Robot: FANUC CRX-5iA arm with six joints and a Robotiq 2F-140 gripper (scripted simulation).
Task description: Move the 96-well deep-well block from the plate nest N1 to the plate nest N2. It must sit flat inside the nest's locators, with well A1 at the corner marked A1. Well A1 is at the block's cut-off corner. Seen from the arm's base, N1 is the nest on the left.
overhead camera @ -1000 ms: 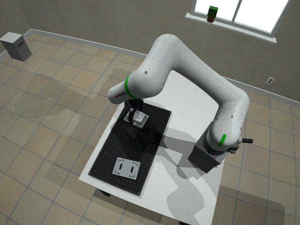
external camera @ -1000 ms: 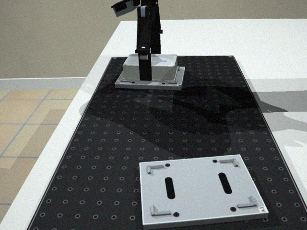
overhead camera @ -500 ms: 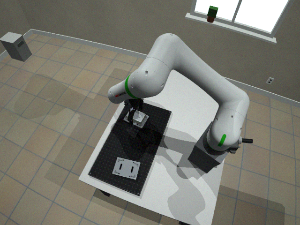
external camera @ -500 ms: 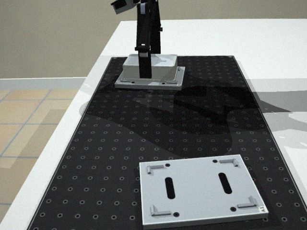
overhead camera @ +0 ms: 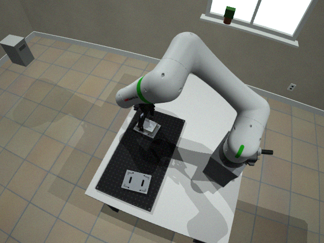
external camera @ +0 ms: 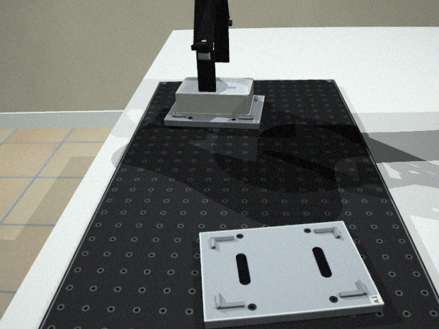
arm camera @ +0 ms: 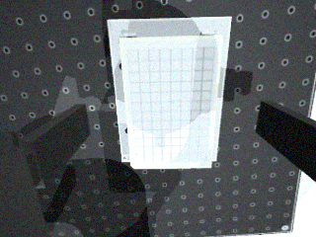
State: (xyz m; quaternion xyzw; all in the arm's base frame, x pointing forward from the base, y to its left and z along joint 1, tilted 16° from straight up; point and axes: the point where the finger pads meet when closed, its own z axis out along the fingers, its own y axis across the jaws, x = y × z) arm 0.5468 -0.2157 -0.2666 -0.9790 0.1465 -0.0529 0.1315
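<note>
My gripper is now 50 mm above the 96-well deep-well block. The rest, counted from my hand: A1 mark 90 mm behind, 460 mm to the left, 70 mm below.
</note>
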